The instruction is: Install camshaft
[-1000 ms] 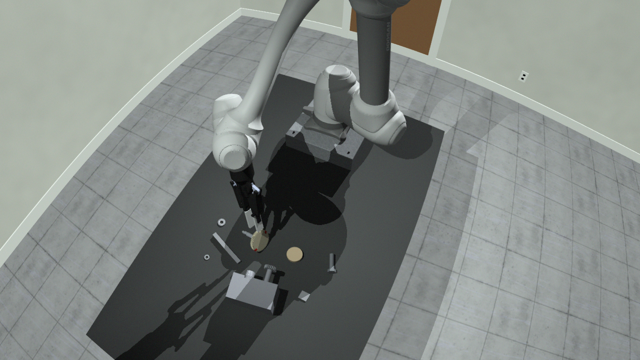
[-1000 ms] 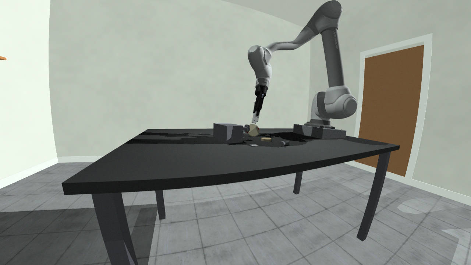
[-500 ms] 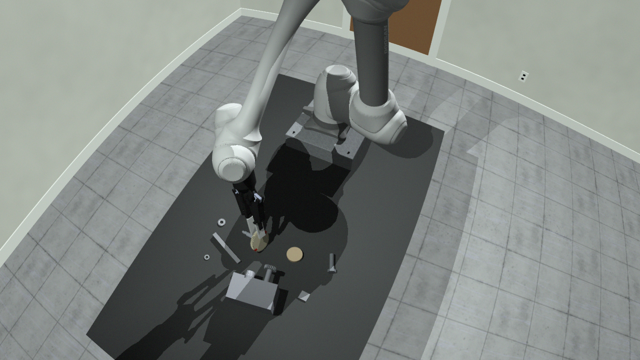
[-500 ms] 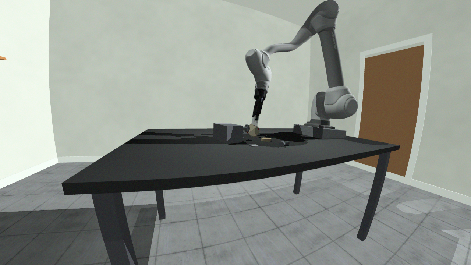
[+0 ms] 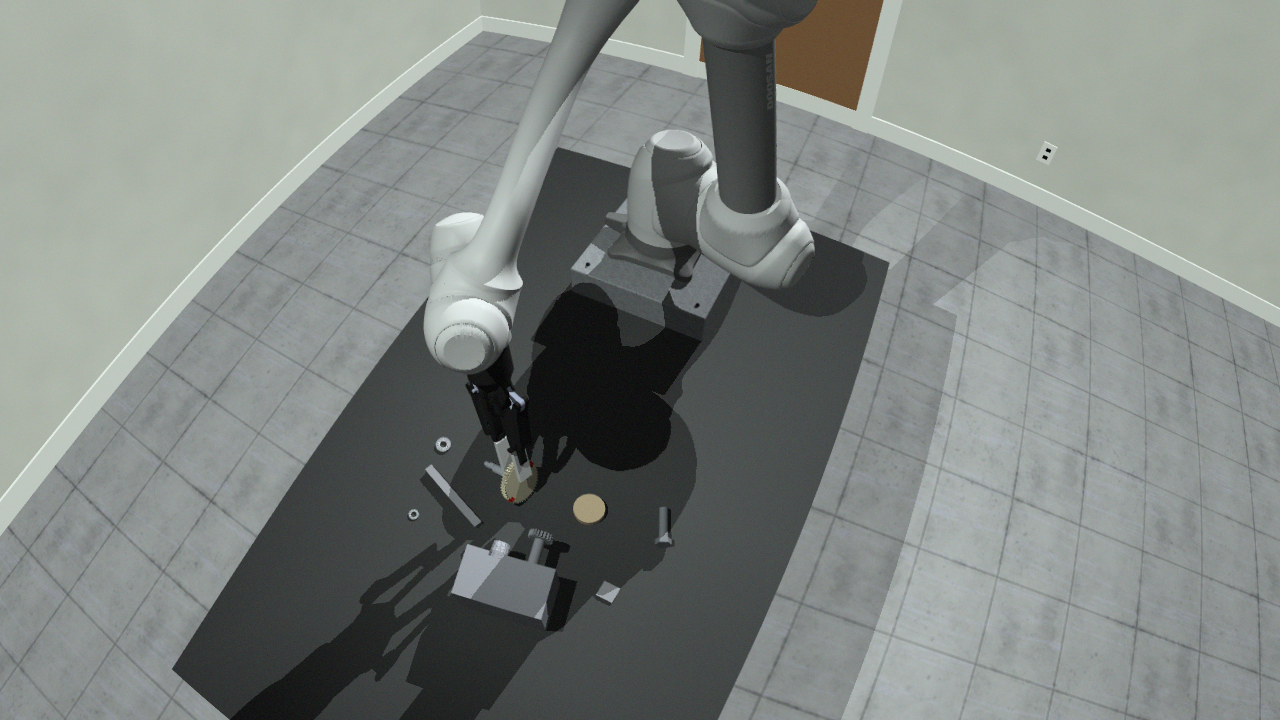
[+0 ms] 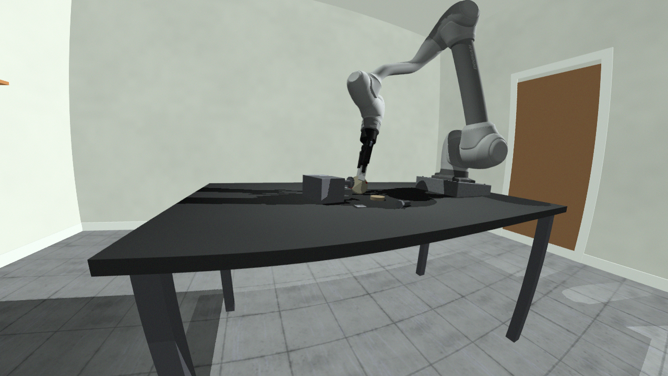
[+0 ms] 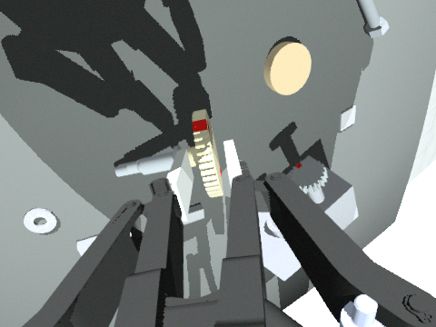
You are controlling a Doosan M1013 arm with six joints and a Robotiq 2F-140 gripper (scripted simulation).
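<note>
Right now the small crank gear is 100 mm ahead of my hand, 100 mm to the left of it and 20 mm below it. From my hand the other things lie so: small grey block (130 mm ahead, 230 mm to the left, 80 mm below); then grey bar (90 mm ahead, 90 mm to the right, 80 mm below); then tan disc (140 mm to the left, 80 mm below).
</note>
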